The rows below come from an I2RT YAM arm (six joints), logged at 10 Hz.
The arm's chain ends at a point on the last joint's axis. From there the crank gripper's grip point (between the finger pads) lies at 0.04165 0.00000 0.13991 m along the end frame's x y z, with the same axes.
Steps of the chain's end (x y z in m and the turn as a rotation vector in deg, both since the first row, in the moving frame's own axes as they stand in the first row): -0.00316, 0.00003, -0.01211, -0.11, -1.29, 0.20; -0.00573, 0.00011, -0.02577, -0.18, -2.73, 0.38; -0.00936, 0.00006, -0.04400, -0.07, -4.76, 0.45; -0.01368, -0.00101, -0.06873, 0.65, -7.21, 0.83; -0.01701, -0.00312, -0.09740, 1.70, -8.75, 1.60
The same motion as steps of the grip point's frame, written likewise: -0.00632, 0.00044, -0.01121, -0.11, -1.29, 0.20; -0.01244, 0.00081, -0.02395, -0.18, -2.73, 0.38; -0.02112, 0.00051, -0.04103, -0.07, -4.76, 0.45; -0.03156, -0.00215, -0.06461, 0.65, -7.21, 0.83; -0.03873, -0.00649, -0.09274, 1.70, -8.75, 1.60
